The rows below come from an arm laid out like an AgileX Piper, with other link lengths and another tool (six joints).
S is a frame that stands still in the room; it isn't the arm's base.
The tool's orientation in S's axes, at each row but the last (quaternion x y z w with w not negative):
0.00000 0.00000 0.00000 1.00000
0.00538 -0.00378 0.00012 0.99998
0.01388 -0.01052 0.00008 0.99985
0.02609 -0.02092 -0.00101 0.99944
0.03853 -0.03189 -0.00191 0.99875
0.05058 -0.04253 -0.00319 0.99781
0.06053 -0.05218 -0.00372 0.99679
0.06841 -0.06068 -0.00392 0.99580
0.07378 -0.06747 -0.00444 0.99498
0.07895 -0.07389 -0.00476 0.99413
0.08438 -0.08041 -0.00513 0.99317
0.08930 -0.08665 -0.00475 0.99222
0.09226 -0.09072 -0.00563 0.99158
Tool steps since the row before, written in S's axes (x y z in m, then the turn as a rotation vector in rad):
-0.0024 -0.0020 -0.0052 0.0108 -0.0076 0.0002
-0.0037 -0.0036 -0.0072 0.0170 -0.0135 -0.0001
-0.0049 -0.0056 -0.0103 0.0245 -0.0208 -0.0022
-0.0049 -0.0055 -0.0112 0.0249 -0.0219 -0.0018
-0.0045 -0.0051 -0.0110 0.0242 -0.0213 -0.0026
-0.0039 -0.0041 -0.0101 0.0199 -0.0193 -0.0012
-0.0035 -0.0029 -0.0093 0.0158 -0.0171 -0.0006
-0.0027 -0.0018 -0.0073 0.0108 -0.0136 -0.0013
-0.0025 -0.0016 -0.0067 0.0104 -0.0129 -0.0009
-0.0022 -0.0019 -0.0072 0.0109 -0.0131 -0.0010
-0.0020 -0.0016 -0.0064 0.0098 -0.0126 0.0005
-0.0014 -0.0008 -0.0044 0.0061 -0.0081 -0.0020
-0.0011 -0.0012 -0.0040 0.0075 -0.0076 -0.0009
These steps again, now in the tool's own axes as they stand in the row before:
-0.0024 -0.0020 -0.0052 0.0108 -0.0076 0.0002
-0.0038 -0.0037 -0.0071 0.0170 -0.0135 -0.0001
-0.0051 -0.0059 -0.0100 0.0245 -0.0209 -0.0021
-0.0053 -0.0061 -0.0107 0.0249 -0.0219 -0.0017
-0.0052 -0.0059 -0.0103 0.0241 -0.0214 -0.0025
-0.0047 -0.0051 -0.0093 0.0199 -0.0193 -0.0009
-0.0044 -0.0040 -0.0085 0.0159 -0.0170 -0.0002
-0.0035 -0.0028 -0.0066 0.0108 -0.0137 -0.0007
-0.0033 -0.0026 -0.0060 0.0104 -0.0129 -0.0004
-0.0032 -0.0030 -0.0064 0.0109 -0.0131 -0.0005
-0.0030 -0.0026 -0.0056 0.0101 -0.0124 0.0010
-0.0021 -0.0016 -0.0039 0.0059 -0.0084 -0.0016
-0.0018 -0.0019 -0.0034 0.0074 -0.0077 -0.0008

